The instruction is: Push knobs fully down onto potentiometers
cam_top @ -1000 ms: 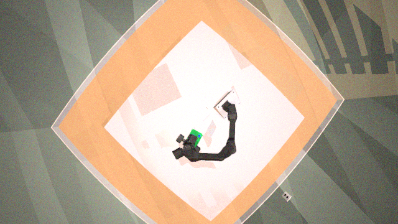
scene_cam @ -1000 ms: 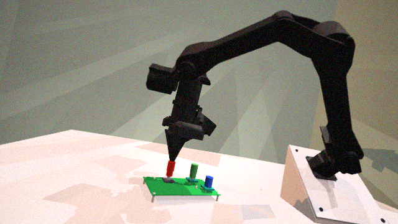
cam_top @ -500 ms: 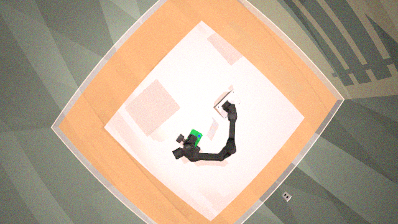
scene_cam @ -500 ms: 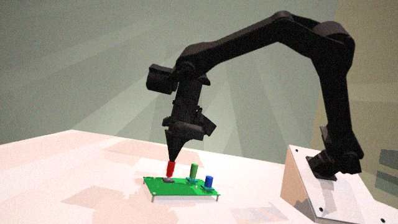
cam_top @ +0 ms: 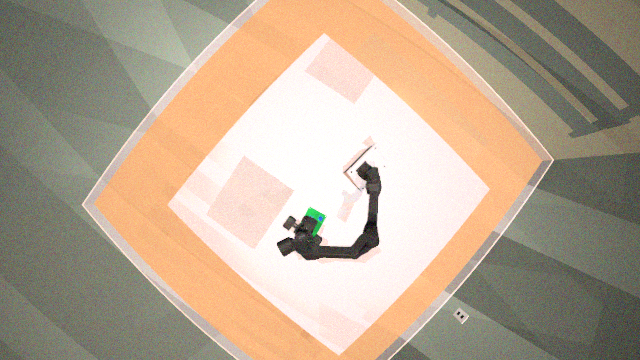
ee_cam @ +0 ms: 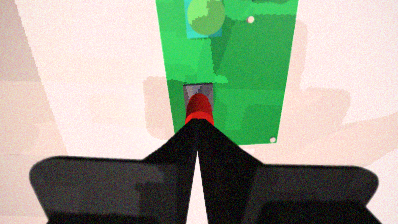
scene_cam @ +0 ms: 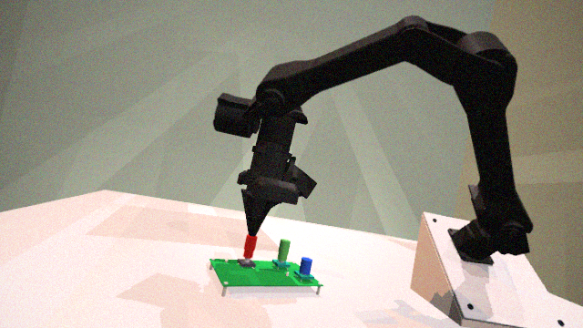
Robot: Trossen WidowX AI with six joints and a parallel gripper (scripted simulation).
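The red knob is 20 mm below my gripper tip. Also, from my gripper tip: green knob (60 mm behind, 10 mm to the right, 20 mm below).
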